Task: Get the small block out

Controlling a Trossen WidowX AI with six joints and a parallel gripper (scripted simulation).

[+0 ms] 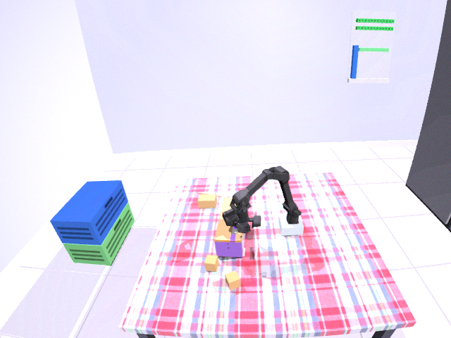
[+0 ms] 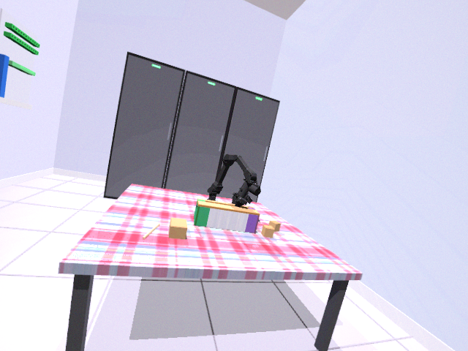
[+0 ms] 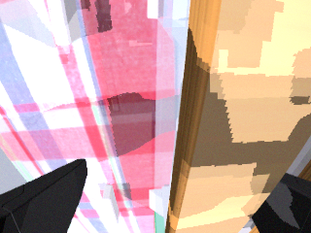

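Right now the long box is 60 mm to the right of my gripper tip, 30 mm below it and 30 mm ahead of it. From my gripper tip the other things lie so: small purple block: 50 mm ahead, 40 mm to the right, 10 mm below; then thin stick: 490 mm to the right, 250 mm ahead, 90 mm below.
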